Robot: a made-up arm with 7 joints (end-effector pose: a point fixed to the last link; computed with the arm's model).
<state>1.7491 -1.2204 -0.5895 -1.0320 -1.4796 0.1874 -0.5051</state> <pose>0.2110 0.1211 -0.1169 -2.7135 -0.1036 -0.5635</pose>
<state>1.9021 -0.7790 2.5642 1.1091 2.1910 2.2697 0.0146</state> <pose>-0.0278 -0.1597 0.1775 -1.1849 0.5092 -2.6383</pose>
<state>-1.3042 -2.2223 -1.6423 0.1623 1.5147 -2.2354 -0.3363</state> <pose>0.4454 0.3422 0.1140 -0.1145 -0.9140 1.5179</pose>
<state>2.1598 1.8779 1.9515 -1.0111 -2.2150 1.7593 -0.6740</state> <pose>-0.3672 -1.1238 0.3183 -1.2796 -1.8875 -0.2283</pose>
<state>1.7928 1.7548 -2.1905 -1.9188 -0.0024 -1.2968 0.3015</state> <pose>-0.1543 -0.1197 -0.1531 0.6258 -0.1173 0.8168</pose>
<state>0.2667 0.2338 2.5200 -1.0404 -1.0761 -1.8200 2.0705</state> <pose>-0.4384 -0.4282 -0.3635 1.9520 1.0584 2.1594</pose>
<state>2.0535 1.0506 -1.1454 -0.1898 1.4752 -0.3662 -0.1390</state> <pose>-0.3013 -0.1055 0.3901 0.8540 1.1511 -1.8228</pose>
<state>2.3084 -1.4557 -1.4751 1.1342 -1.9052 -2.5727 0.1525</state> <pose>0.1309 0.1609 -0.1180 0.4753 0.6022 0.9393</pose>
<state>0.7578 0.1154 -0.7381 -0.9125 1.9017 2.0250 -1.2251</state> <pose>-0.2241 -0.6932 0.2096 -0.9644 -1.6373 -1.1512</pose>
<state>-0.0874 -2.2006 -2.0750 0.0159 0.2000 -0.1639 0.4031</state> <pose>0.3875 0.0594 -0.2492 2.2521 -1.8067 0.9352</pose>
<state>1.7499 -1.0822 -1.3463 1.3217 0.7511 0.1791 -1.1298</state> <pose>0.3378 -0.3126 0.3087 0.3716 0.6332 -0.0532</pose>
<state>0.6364 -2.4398 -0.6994 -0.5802 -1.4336 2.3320 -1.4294</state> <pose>-0.0632 0.7056 0.1014 2.7152 0.6377 0.3297</pose>
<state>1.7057 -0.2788 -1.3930 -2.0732 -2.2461 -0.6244 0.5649</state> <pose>0.1065 0.1897 0.3142 -1.5536 -0.9461 -1.0359</pose>
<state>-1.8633 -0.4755 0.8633 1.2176 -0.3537 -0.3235 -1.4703</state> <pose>0.3143 0.5757 -0.2004 1.1405 2.1633 0.4603</pose>
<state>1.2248 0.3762 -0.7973 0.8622 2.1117 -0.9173 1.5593</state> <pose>0.1103 -0.1484 0.3320 1.1901 2.0360 0.0720</pose>
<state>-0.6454 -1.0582 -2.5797 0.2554 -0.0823 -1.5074 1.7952</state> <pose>0.1132 -0.2458 -0.3120 0.7735 2.1509 2.0054</pose>
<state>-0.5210 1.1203 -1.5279 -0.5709 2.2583 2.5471 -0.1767</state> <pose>-0.4134 -0.1028 -0.3940 -0.6271 -0.5533 -1.7189</pose>
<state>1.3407 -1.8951 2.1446 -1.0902 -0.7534 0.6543 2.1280</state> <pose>-0.2218 -0.7108 -0.1311 0.6373 -1.4462 1.9458</pose>
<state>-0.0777 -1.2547 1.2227 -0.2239 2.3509 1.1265 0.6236</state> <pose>0.2605 -0.4264 -0.5414 -0.0395 -0.1115 2.0841</pose>
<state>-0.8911 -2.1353 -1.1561 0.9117 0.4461 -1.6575 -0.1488</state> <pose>0.4946 0.1409 0.2921 -2.5074 -0.1374 0.3885</pose>
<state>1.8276 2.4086 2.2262 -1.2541 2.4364 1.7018 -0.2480</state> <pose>-0.3905 -0.5529 -0.5020 -0.6043 -0.3424 -1.0925</pose>
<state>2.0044 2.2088 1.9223 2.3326 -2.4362 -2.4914 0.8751</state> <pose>-0.1625 -0.6772 0.4080 1.2355 -2.6199 0.0441</pose>
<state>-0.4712 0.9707 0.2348 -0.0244 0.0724 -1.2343 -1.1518</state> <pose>-0.2195 -0.3358 -0.2266 0.3432 -0.8098 -2.1305</pose>
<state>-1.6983 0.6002 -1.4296 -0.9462 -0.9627 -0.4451 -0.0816</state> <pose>-0.2575 -0.0556 0.1186 0.5417 0.5853 -1.4532</pose>
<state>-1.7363 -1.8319 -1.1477 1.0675 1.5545 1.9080 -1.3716</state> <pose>0.2781 0.5337 0.3036 2.0569 -0.4160 1.7498</pose>
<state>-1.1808 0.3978 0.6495 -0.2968 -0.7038 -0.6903 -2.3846</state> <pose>0.0823 0.0031 -0.4204 -0.4348 1.4265 -1.8612</pose>
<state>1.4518 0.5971 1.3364 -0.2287 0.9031 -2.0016 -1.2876</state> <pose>0.0173 -0.4374 0.5377 -0.2523 -1.9266 0.0991</pose>
